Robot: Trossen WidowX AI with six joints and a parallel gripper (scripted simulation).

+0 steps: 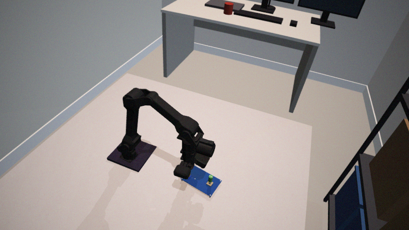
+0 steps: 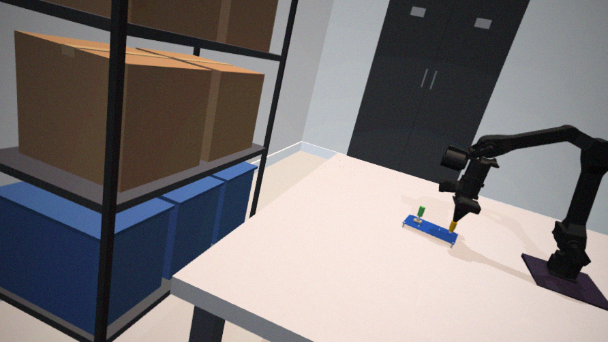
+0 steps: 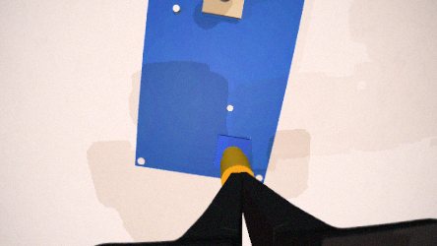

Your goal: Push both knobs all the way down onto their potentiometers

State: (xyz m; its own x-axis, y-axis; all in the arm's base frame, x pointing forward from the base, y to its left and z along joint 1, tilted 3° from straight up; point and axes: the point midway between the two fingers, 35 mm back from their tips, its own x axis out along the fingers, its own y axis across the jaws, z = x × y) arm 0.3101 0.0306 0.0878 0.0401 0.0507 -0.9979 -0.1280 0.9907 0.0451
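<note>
The yellow knob lies 20 mm below my gripper tip. The rest, counted from my gripper tip: green knob (100 mm ahead, 10 mm to the left).
</note>
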